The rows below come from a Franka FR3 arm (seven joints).
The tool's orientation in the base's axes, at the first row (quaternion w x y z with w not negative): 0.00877, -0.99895, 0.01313, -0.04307
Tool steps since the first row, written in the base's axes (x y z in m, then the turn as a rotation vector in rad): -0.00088, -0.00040, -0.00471, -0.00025, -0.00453, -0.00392; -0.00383, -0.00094, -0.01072, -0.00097, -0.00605, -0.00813; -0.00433, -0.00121, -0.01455, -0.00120, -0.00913, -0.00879; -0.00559, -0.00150, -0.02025, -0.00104, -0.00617, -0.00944
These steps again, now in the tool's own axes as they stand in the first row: -0.00127, 0.00051, 0.00461, -0.00046, 0.00461, 0.00381; -0.00471, 0.00124, 0.01033, -0.00150, 0.00622, 0.00792; -0.00553, 0.00159, 0.01410, -0.00170, 0.00932, 0.00850; -0.00726, 0.00202, 0.01966, -0.00168, 0.00637, 0.00921
